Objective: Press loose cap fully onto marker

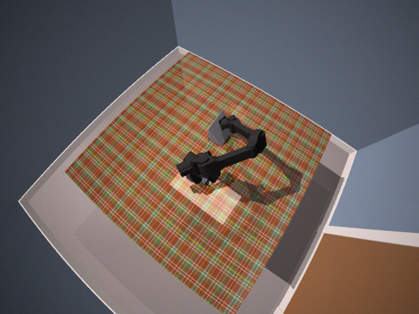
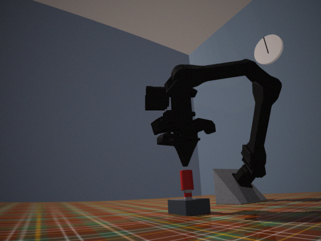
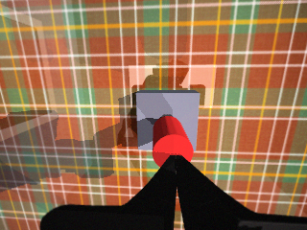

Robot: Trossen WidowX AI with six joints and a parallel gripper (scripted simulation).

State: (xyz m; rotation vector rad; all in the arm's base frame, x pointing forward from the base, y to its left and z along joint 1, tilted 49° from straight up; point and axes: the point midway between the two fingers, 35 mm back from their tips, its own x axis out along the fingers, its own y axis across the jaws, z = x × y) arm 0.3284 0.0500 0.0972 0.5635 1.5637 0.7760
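Now: gripper tip 30 mm above the red marker cap.
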